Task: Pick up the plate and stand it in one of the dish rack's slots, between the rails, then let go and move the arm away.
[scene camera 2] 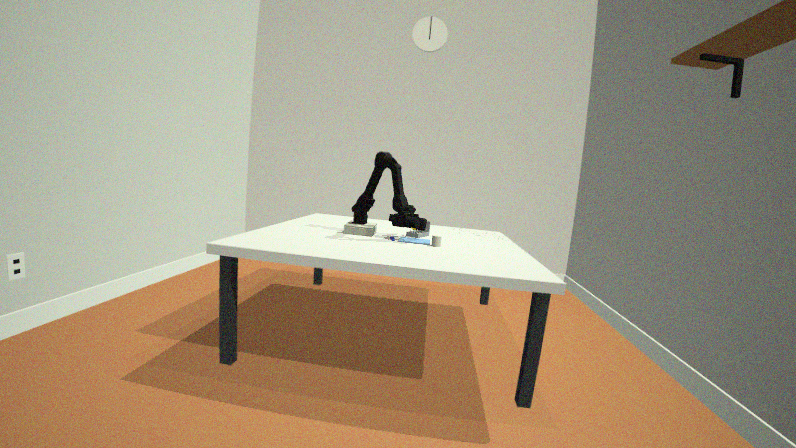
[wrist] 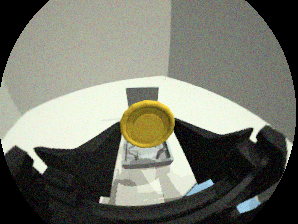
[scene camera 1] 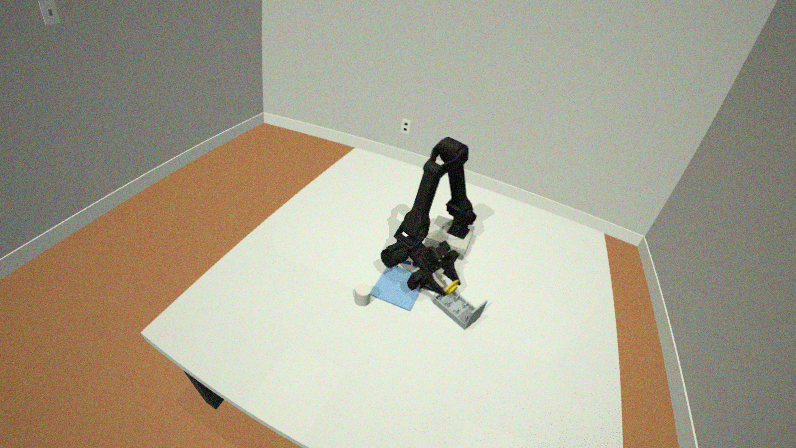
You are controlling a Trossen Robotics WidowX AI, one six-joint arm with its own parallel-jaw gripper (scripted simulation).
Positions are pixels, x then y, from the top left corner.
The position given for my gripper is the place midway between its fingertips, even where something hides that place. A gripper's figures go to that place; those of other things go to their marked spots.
Scene:
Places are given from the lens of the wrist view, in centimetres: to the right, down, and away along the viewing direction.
my gripper (wrist: 147, 122): 0, 1, 10
yellow plate (wrist: 146, 124): 0, 1, 8
grey dish rack (wrist: 133, 157): -2, 7, 11
The marked spots on the yellow plate and the grey dish rack are 7 cm apart.

